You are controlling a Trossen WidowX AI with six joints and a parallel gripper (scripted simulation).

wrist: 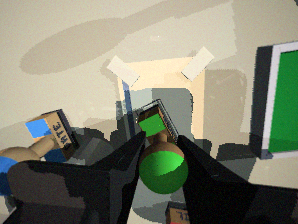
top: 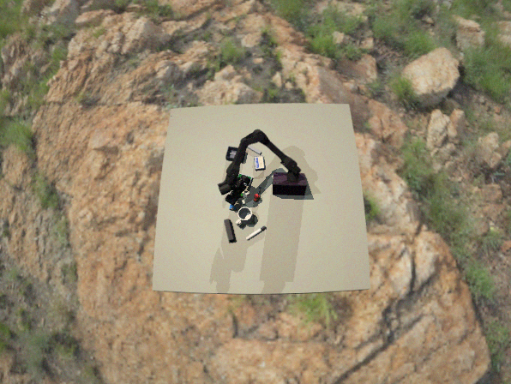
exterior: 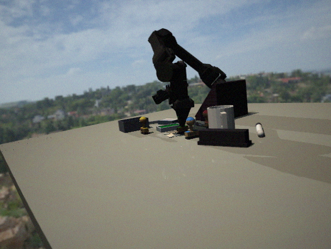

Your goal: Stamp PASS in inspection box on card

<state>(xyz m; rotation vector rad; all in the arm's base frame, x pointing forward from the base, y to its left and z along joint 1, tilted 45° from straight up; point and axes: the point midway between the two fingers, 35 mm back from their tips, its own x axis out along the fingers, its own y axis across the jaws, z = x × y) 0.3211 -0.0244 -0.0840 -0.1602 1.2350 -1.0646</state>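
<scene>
My gripper tip is now right at the green-knobbed stamp. Round my gripper tip: cream card: 30 mm below, 10 mm to the right; blue-knobbed stamp: 80 mm to the left, 40 mm ahead; red-knobbed stamp: 110 mm behind, 30 mm to the left.
</scene>
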